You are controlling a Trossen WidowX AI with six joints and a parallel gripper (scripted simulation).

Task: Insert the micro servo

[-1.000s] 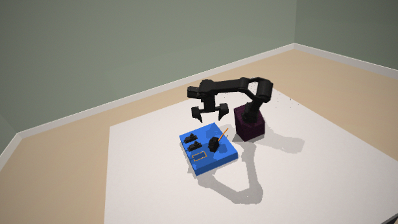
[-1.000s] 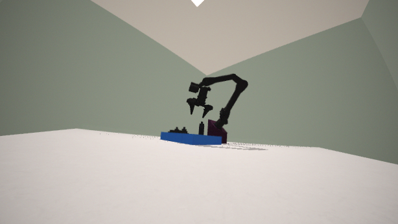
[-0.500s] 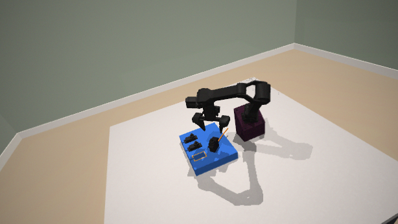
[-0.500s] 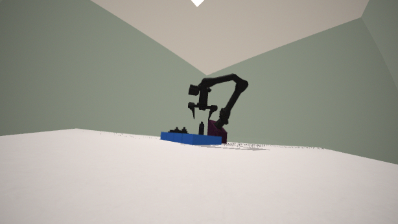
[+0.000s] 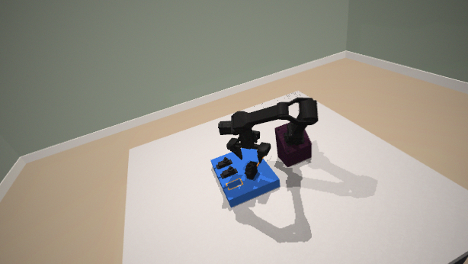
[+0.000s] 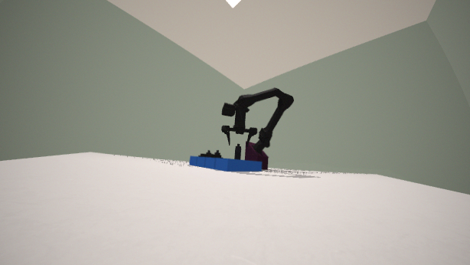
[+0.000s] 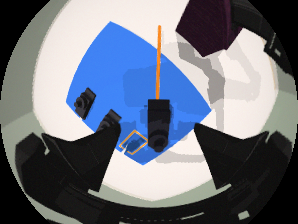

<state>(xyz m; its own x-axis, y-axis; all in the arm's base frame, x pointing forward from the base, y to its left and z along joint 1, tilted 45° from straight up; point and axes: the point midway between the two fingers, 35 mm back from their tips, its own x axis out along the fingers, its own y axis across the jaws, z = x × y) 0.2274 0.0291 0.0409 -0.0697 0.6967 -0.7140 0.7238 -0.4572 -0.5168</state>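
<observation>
My gripper tip is 5 cm to the left of the blue deck and 10 cm above it.
</observation>
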